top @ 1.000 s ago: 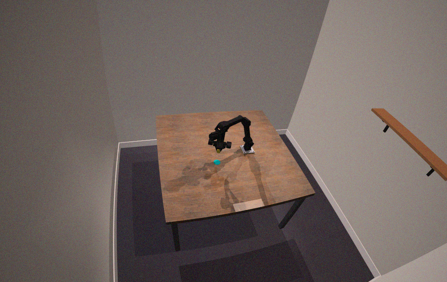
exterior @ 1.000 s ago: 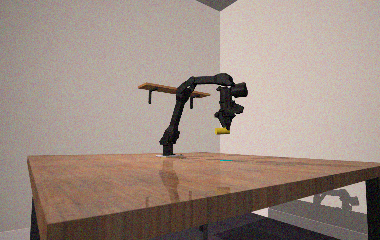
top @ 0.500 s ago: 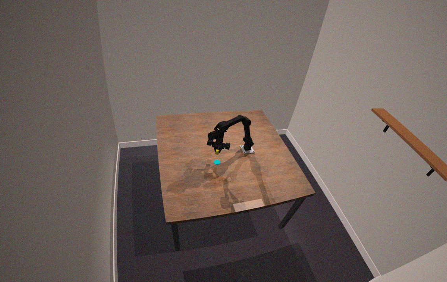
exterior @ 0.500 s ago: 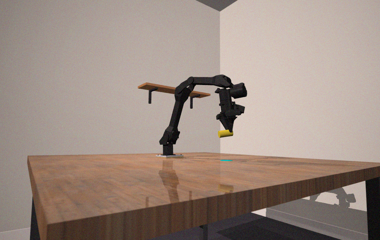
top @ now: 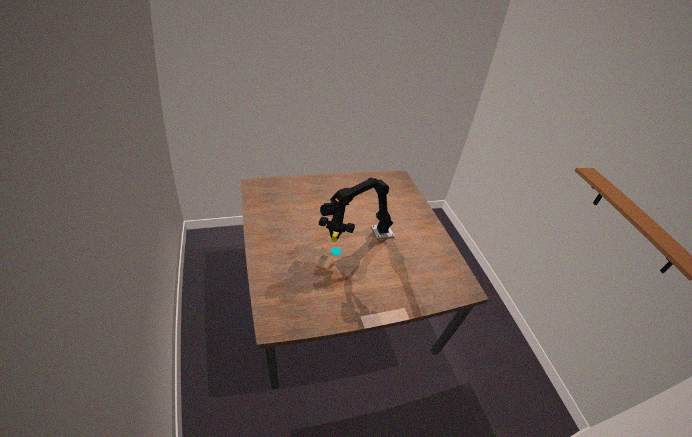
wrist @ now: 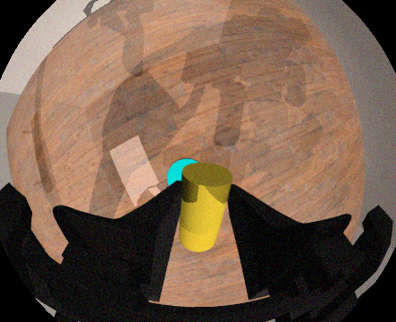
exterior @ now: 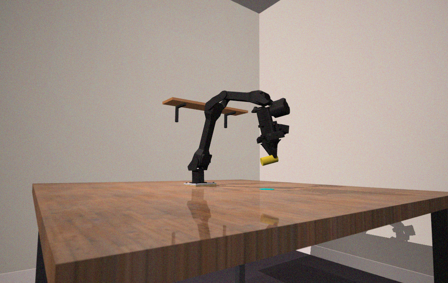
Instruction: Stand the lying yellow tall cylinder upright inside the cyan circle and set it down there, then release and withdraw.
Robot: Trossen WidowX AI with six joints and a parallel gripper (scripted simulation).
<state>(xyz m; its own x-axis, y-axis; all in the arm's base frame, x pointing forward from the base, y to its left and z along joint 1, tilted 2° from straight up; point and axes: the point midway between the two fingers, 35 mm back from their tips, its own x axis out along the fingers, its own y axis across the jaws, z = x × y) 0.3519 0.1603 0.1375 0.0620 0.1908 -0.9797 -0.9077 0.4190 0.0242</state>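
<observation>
The cyan circle is 30 mm behind my gripper tip, 20 mm to the right of it and 130 mm below it. Round my gripper tip: yellow tall cylinder 10 mm behind, 20 mm to the right, 10 mm below.
</observation>
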